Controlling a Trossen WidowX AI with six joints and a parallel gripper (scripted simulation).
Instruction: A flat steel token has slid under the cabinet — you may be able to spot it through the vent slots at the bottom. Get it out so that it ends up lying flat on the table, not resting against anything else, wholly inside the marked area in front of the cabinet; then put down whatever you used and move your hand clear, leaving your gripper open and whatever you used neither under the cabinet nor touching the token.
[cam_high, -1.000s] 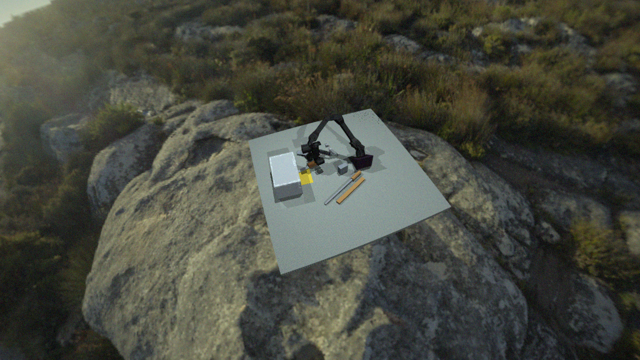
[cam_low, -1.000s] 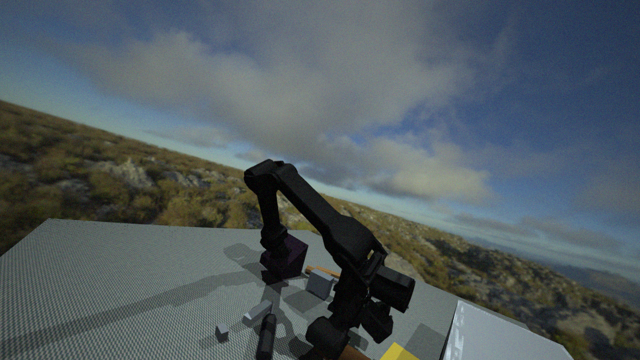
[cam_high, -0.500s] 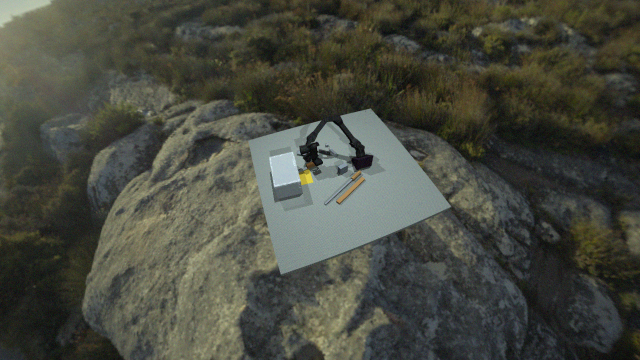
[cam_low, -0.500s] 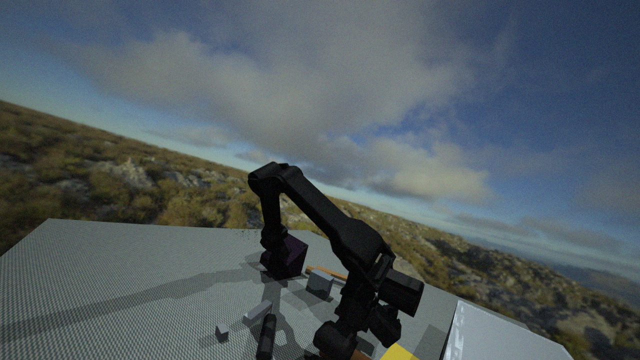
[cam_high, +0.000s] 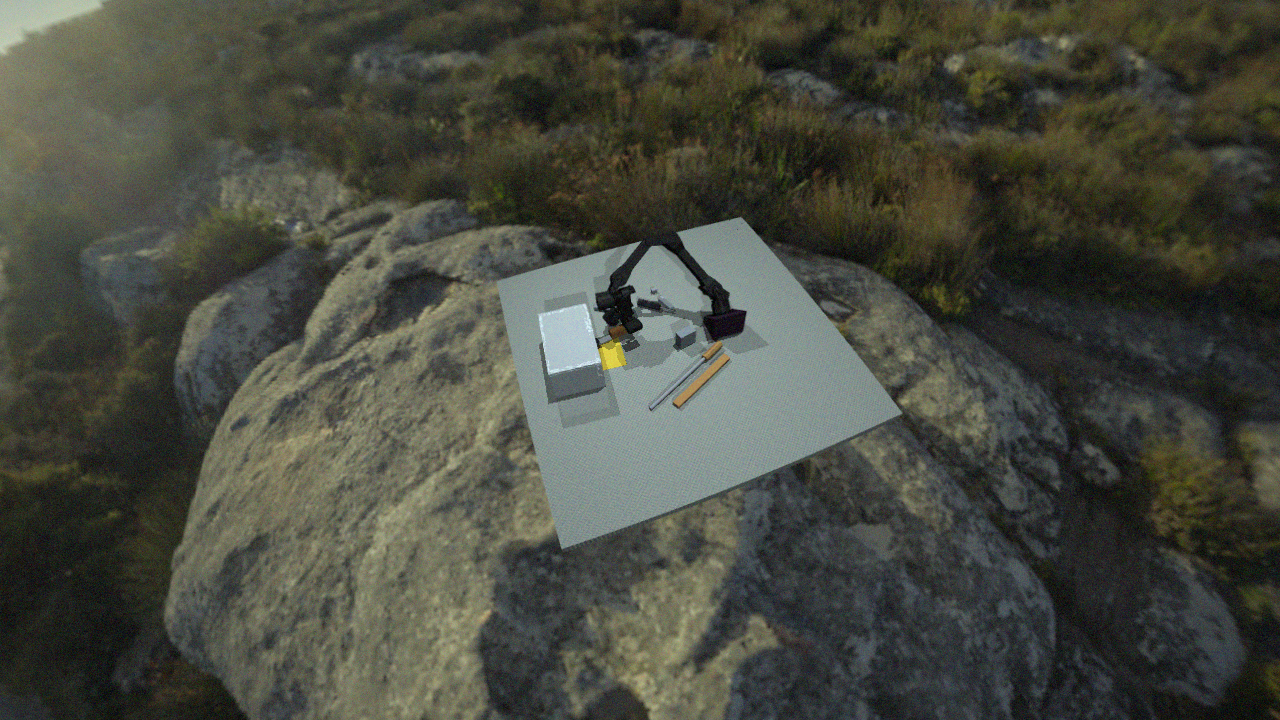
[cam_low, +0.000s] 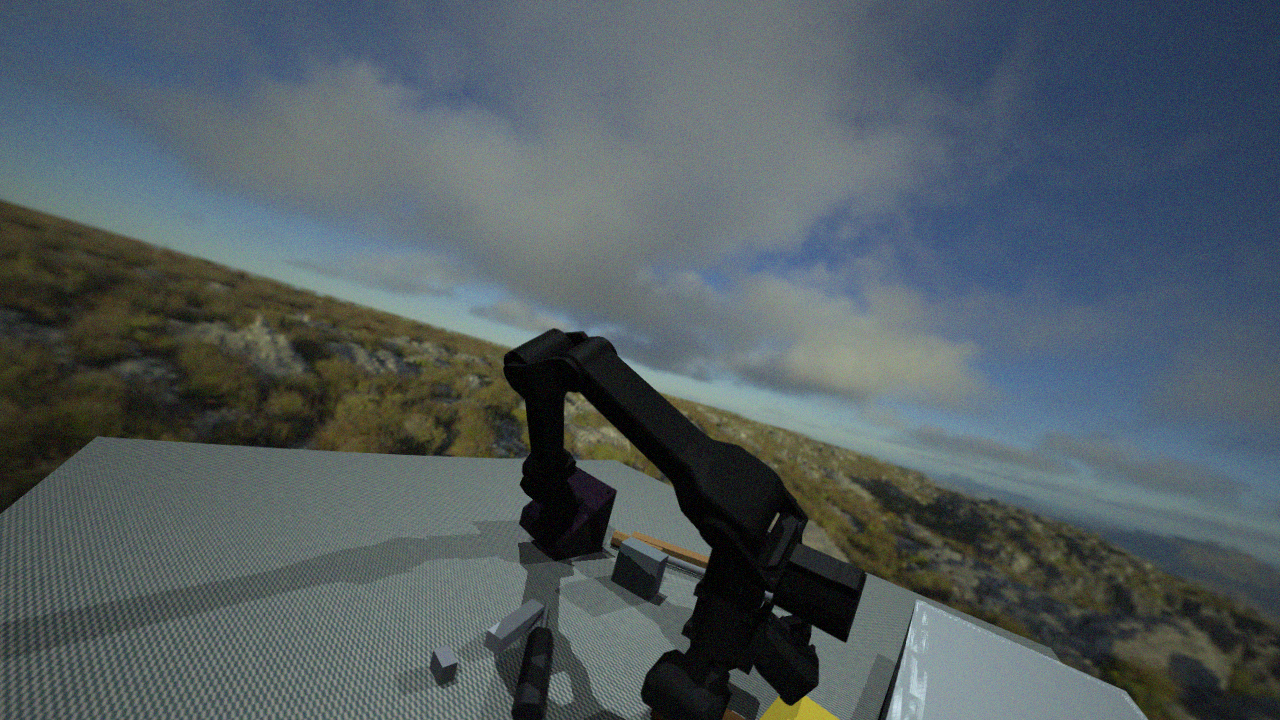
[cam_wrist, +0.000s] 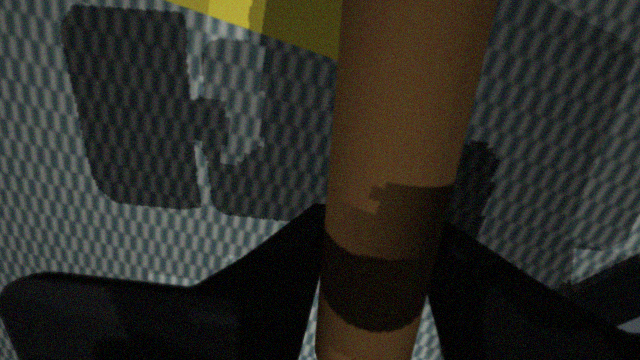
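Now: the grey bar 21 cm behind my gripper tip and 6 cm to the right of it. From my gripper tip the other things lie so: grey block (19 cm behind, 16 cm to the left, 2 cm above); then small grey cube (19 cm behind, 16 cm to the right); then wooden stick (16 cm behind, 35 cm to the left).
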